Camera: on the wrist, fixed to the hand. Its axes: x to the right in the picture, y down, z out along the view.
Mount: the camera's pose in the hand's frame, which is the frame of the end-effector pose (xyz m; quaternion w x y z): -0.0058 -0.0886 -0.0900 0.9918 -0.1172 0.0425 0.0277
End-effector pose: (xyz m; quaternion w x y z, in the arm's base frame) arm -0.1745 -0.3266 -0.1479 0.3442 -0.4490 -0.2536 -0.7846
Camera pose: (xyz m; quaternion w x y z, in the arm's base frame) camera -0.2881 -0.3322 -0.2030 0.3213 -0.4593 -0.1325 -0.8175
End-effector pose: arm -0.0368 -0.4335 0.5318 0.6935 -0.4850 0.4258 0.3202
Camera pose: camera 0.0114 -0.5475 0.5574 0.6040 -0.5641 0.4277 0.3661
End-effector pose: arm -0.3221 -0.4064 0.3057 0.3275 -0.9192 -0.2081 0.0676
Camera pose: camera -0.3339 -0.3986 0.4313 0.2241 -0.9587 -0.1749 0.0127
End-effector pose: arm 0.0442 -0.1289 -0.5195 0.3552 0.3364 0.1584 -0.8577
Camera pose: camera 0.0256 -0.0182 -0.5777 0.4087 0.3328 0.2634 -0.8079
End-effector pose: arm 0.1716 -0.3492 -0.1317 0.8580 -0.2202 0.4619 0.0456
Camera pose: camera 0.1237 -0.4659 -0.1401 0.8042 -0.3081 0.4953 0.1138
